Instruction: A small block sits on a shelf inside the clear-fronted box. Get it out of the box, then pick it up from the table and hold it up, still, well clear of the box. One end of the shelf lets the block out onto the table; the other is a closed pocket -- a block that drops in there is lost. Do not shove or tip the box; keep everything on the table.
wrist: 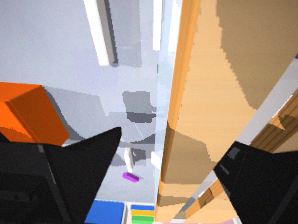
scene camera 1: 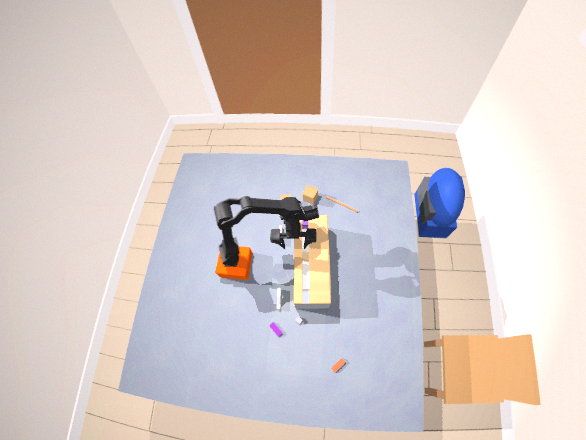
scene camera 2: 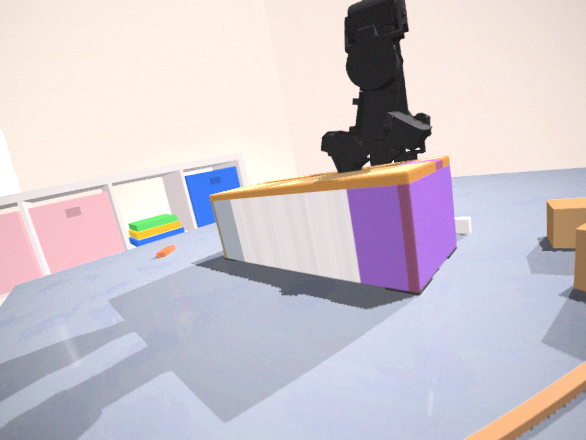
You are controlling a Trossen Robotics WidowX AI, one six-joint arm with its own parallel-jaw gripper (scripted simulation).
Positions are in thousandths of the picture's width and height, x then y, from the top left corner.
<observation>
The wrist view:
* my gripper: 535, 587
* long box: 740, 355
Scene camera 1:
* long box: 532, 635
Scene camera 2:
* long box: 670, 512
</observation>
